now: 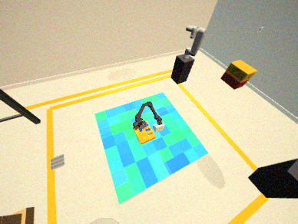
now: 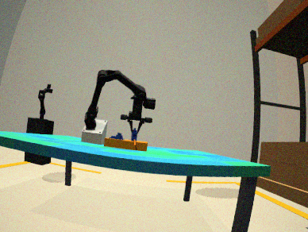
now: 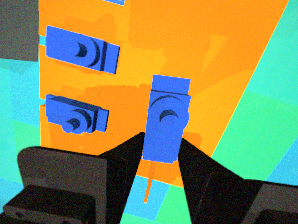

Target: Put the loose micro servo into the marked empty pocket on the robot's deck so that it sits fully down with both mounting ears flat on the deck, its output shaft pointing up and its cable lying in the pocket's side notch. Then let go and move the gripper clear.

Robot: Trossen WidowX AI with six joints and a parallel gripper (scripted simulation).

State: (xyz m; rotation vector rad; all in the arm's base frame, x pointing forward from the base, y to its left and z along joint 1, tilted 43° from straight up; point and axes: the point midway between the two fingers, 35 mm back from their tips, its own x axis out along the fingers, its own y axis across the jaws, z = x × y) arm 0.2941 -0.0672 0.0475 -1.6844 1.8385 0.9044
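The orange robot deck lies 70 mm below my gripper tip, 50 mm to the left of it and 10 mm ahead of it.
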